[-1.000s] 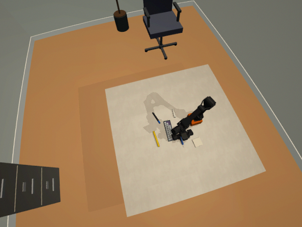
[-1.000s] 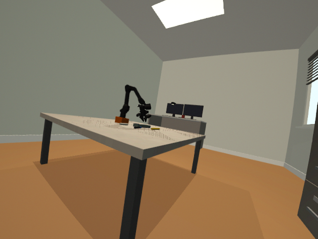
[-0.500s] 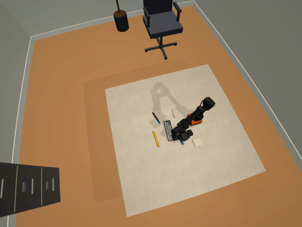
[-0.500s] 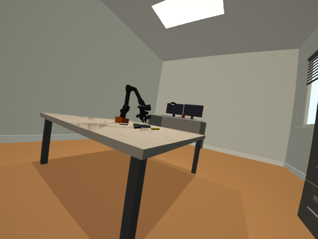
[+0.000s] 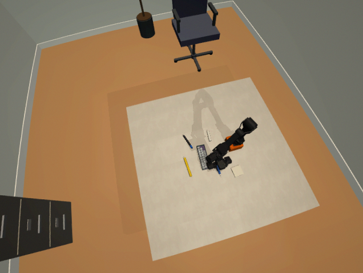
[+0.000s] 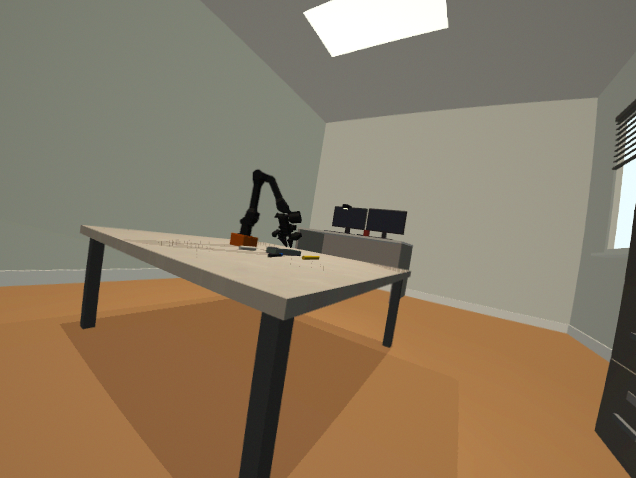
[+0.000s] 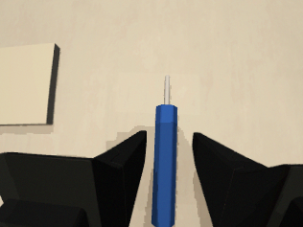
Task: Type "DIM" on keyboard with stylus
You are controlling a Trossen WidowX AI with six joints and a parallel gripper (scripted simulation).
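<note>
The blue stylus lies 20 mm below my gripper tip and 10 mm to the left of it. Round my gripper tip: D key (160 mm to the right, 110 mm ahead, 20 mm below); then grey block (140 mm to the right, 20 mm below, 10 mm ahead); then white pad (150 mm behind, 30 mm to the left, 30 mm below).
</note>
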